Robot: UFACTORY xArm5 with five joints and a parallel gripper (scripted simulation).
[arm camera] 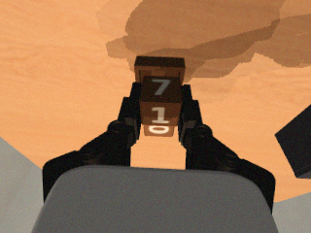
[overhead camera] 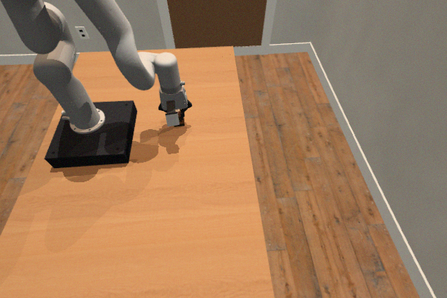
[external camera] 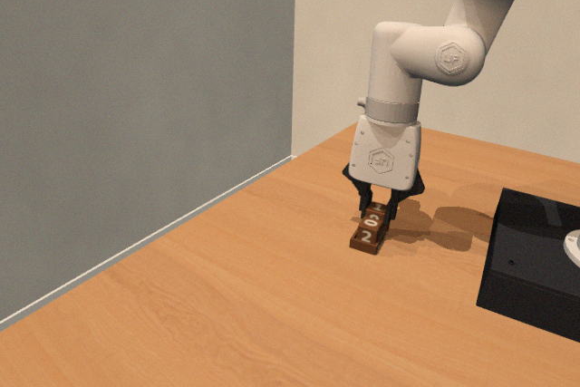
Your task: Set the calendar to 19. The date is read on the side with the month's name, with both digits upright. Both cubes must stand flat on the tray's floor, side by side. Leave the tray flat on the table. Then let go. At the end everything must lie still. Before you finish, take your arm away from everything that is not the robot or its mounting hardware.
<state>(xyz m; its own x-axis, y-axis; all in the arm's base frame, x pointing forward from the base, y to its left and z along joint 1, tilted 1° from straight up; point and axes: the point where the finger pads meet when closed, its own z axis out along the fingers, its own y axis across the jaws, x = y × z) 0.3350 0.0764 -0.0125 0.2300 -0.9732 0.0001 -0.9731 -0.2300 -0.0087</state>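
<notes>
My gripper is now 4 cm above the tray and 2 cm to the right of it. Also, from my hand: brown date cube: 3 cm to the left, 3 cm below, 1 cm behind.
</notes>
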